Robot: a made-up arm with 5 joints.
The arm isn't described. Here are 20 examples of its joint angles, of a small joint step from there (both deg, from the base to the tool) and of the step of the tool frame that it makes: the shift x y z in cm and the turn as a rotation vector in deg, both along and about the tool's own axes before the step.
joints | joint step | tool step
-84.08 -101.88 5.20 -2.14 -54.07 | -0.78 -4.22 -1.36 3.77 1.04 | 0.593 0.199 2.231 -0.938 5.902 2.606
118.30 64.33 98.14 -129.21 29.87 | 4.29 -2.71 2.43 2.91 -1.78 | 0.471 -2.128 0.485 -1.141 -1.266 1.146
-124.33 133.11 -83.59 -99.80 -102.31 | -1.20 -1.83 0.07 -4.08 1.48 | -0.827 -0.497 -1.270 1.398 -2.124 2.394
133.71 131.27 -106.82 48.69 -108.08 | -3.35 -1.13 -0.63 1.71 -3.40 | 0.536 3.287 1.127 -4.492 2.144 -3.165
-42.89 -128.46 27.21 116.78 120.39 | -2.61 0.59 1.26 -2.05 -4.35 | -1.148 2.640 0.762 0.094 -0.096 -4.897
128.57 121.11 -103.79 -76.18 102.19 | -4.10 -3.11 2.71 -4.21 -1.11 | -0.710 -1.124 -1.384 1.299 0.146 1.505
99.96 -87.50 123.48 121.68 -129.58 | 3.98 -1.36 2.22 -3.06 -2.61 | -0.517 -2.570 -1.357 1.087 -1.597 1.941
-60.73 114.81 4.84 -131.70 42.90 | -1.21 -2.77 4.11 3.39 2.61 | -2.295 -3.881 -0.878 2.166 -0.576 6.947
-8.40 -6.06 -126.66 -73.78 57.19 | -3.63 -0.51 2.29 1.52 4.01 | -0.724 0.578 1.908 5.561 1.334 1.690
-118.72 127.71 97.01 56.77 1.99 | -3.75 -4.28 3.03 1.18 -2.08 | -1.298 3.836 -0.928 -2.643 -2.638 0.539
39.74 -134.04 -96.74 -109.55 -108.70 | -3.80 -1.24 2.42 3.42 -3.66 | -0.453 2.005 0.352 -2.123 3.897 -6.410
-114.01 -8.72 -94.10 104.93 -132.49 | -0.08 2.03 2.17 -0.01 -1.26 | 0.363 -0.746 0.078 2.997 0.015 -0.773
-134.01 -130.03 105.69 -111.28 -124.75 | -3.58 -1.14 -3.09 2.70 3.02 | -1.749 0.554 4.194 4.425 4.010 3.387
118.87 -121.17 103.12 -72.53 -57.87 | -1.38 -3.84 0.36 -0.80 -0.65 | 1.447 -0.615 -0.430 -2.272 -4.243 -0.303
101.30 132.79 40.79 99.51 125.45 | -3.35 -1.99 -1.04 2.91 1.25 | 0.783 -3.537 -2.499 2.778 -1.674 0.722
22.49 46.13 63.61 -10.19 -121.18 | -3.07 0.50 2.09 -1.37 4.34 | 2.641 -2.823 1.091 2.121 -0.960 -0.212
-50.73 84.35 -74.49 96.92 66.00 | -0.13 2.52 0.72 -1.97 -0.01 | 0.550 0.423 1.194 -2.412 3.775 0.627
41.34 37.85 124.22 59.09 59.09 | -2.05 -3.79 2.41 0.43 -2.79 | 0.495 3.973 0.250 -5.377 -1.079 -2.132
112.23 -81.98 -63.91 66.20 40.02 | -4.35 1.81 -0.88 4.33 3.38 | -1.856 -5.154 -3.447 2.387 -4.174 7.784
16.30 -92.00 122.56 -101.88 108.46 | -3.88 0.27 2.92 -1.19 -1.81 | 0.844 -0.411 2.042 2.852 2.386 2.080
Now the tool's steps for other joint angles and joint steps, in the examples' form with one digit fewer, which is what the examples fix.
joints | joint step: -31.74 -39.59 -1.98 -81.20 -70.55 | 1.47 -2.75 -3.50 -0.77 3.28
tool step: 1.28 -0.24 -0.69 3.31 -2.94 6.73
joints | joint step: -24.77 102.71 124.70 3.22 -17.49 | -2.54 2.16 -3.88 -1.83 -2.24
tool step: 1.64 -0.80 -0.63 1.48 -0.26 2.28
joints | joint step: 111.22 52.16 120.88 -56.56 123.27 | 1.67 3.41 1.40 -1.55 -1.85
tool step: 1.31 -1.67 -1.70 1.29 -1.58 0.40
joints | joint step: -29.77 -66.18 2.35 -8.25 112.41 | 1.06 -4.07 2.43 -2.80 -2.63
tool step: 0.54 2.05 3.70 5.45 2.22 -3.96
